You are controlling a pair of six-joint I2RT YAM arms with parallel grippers.
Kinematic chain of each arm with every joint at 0, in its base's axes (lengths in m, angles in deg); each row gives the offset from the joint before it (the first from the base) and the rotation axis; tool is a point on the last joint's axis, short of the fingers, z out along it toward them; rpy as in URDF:
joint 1: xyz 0 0 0.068 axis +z
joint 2: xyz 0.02 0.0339 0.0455 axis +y
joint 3: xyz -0.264 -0.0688 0 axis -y
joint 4: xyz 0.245 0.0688 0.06 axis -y
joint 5: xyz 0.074 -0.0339 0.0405 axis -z
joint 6: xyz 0.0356 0 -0.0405 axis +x
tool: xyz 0 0 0 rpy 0 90 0
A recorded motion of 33 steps. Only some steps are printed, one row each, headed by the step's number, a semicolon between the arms.
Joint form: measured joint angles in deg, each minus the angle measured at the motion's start. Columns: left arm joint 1, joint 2, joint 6, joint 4, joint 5, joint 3; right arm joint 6, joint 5, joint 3, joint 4, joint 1, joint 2.
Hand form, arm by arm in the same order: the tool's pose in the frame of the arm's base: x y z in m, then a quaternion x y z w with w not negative. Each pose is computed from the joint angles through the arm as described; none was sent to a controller.
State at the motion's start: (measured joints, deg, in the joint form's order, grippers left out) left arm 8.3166 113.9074 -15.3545 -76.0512 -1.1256 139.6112; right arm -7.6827 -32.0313 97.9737 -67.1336 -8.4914 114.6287
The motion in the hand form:
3: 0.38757 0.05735 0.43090 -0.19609 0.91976 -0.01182 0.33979; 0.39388 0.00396 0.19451 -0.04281 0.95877 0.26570 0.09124
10: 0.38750 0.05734 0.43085 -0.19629 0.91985 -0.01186 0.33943; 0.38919 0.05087 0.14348 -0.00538 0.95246 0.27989 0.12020
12: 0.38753 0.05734 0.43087 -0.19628 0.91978 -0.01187 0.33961; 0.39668 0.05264 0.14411 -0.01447 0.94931 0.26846 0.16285
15: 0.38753 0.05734 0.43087 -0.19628 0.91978 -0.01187 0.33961; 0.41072 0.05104 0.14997 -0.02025 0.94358 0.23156 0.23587
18: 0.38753 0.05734 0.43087 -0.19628 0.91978 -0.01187 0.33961; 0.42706 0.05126 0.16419 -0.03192 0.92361 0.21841 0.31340
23: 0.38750 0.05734 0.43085 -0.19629 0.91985 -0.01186 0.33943; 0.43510 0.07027 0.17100 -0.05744 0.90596 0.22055 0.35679
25: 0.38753 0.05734 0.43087 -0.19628 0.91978 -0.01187 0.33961; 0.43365 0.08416 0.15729 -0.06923 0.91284 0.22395 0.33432
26: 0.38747 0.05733 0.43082 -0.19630 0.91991 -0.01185 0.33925; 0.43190 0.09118 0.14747 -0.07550 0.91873 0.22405 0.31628
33: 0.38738 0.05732 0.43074 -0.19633 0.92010 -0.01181 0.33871; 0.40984 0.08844 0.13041 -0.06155 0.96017 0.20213 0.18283
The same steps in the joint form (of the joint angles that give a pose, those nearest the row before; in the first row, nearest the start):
3: 0.00 0.00 0.00 0.09 0.02 0.00; 2.97 0.52 -9.53 12.55 6.36 0.26
10: 0.00 0.00 -0.02 0.04 0.02 0.00; 16.92 1.11 -22.40 35.02 13.27 0.50
12: 0.00 0.00 -0.02 0.07 0.02 -0.01; 17.14 2.97 -22.93 40.52 13.57 0.50
15: 0.00 0.00 -0.02 0.07 0.02 -0.01; 17.09 8.07 -22.82 48.33 13.57 0.50
18: 0.00 0.00 -0.02 0.07 0.02 -0.01; 16.90 10.21 -21.62 56.19 13.57 0.50
23: 0.00 0.00 -0.02 0.04 0.02 0.00; 16.90 11.21 -20.92 61.86 16.02 1.05
25: 0.00 0.00 -0.02 0.07 0.02 -0.01; 16.76 11.23 -20.81 61.13 17.83 2.86
26: 0.00 0.00 -0.02 0.02 0.02 0.00; 16.52 11.28 -20.76 60.19 18.77 4.07
33: 0.00 0.00 -0.02 -0.04 0.02 0.00; 15.34 11.89 -19.61 43.10 18.99 4.79

